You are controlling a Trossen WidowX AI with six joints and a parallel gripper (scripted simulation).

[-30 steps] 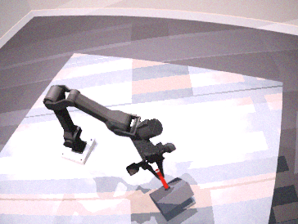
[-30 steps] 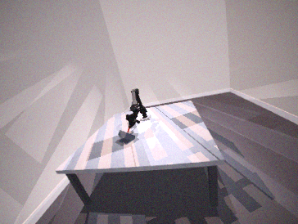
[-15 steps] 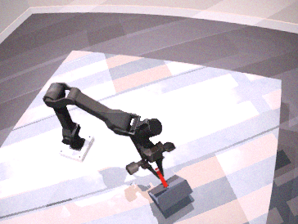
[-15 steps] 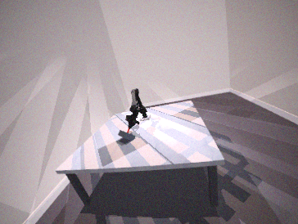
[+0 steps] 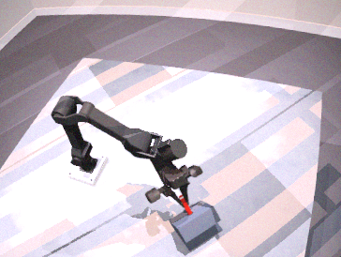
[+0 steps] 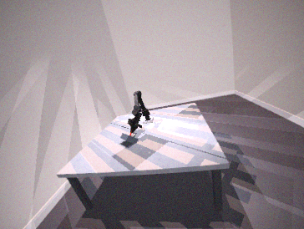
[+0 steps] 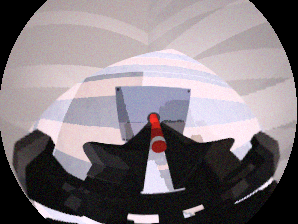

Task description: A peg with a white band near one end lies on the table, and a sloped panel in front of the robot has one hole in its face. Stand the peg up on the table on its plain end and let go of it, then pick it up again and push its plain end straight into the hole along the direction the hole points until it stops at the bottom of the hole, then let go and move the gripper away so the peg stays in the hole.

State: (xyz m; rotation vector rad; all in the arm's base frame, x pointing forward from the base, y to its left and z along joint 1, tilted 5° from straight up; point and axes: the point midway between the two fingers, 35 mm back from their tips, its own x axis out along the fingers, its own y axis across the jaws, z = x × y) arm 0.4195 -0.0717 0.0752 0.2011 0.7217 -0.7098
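Right now my gripper tip is 3 cm short of the sloped grey panel, 3 cm to the left of it and 4 cm above it. From my gripper tip the other things lie so: red peg 1 cm behind, 1 cm to the left, 1 cm above.
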